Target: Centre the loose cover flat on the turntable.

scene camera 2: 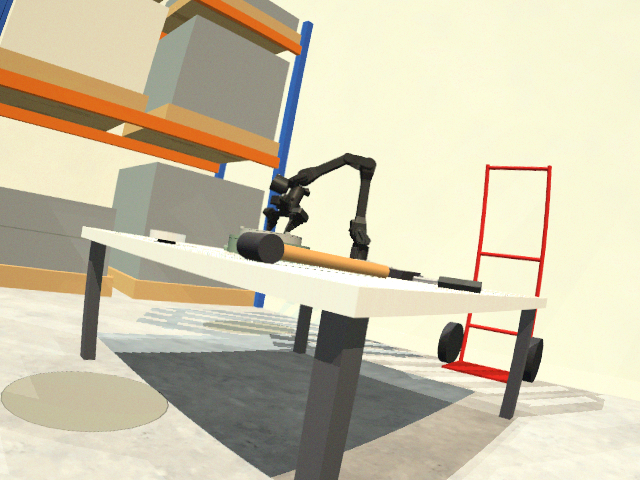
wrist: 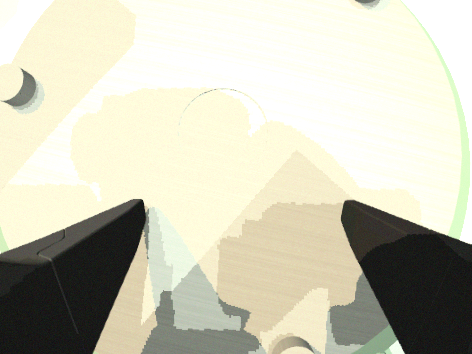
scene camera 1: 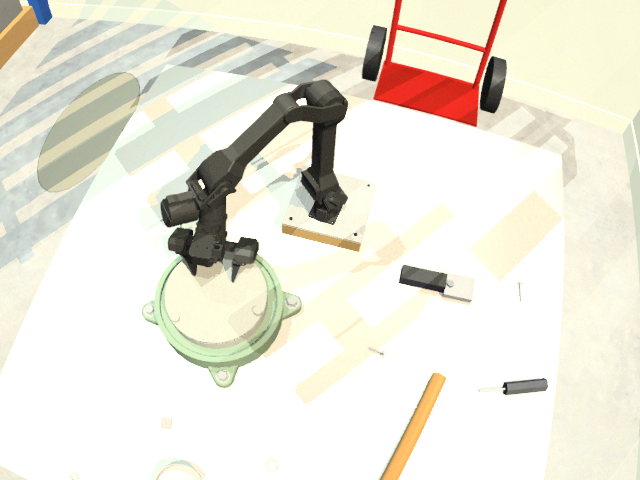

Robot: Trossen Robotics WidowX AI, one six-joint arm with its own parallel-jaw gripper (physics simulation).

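Pixels of known places: gripper, between the fingertips: (wrist: pixel 244 209) (scene camera 1: pixel 213 278); arm's base, origin of its link: (scene camera 1: pixel 325 210).
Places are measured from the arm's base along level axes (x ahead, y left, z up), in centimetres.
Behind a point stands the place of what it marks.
Observation:
The loose cover (scene camera 1: pixel 217 315) {x 36.0, y -10.8, z 4.9 cm} (scene camera 2: pixel 294 239) {x 29.2, y -2.7, z 3.6 cm} (wrist: pixel 310 65) {x 35.6, y -16.8, z 4.8 cm}, a pale beige disc with small round pegs, lies on the round green turntable (scene camera 1: pixel 222 359) {x 43.8, y -6.5, z 2.0 cm} (scene camera 2: pixel 232 243) {x 46.1, y -14.1, z -1.0 cm} (wrist: pixel 465 175) {x 32.8, y -27.3, z 2.0 cm}. In scene camera 1 more green rim shows to the disc's right and near side than to its left. A slight tilt cannot be judged. My gripper (scene camera 1: pixel 214 276) {x 28.5, y -15.1, z 5.0 cm} (scene camera 2: pixel 279 230) {x 28.5, y -15.1, z 5.0 cm} (wrist: pixel 244 209) {x 28.5, y -15.1, z 5.0 cm} is open and empty, pointing down over the cover's far part, on the arm-base side. Its fingertips are close above the surface; contact cannot be told. The gripper hides part of the far rim in scene camera 1.
The arm's base block (scene camera 1: pixel 320 237) {x 6.3, y 1.2, z -1.8 cm} stands beyond the turntable to the right. To the right lie a black-handled scraper (scene camera 1: pixel 423 277) {x 7.7, y 27.2, z -1.1 cm}, a small screw (scene camera 1: pixel 376 351) {x 27.9, y 22.6, z -3.5 cm}, a screwdriver (scene camera 1: pixel 524 386) {x 25.8, y 58.4, z -1.2 cm} (scene camera 2: pixel 459 284) {x 26.5, y 59.8, z -2.6 cm} and a mallet (scene camera 1: pixel 416 423) {x 41.8, y 36.0, z -0.2 cm} (scene camera 2: pixel 336 260) {x 47.1, y 37.5, z -1.2 cm}. A pale round dish (scene camera 1: pixel 178 472) {x 70.5, y -6.1, z -3.1 cm} is at the near edge.

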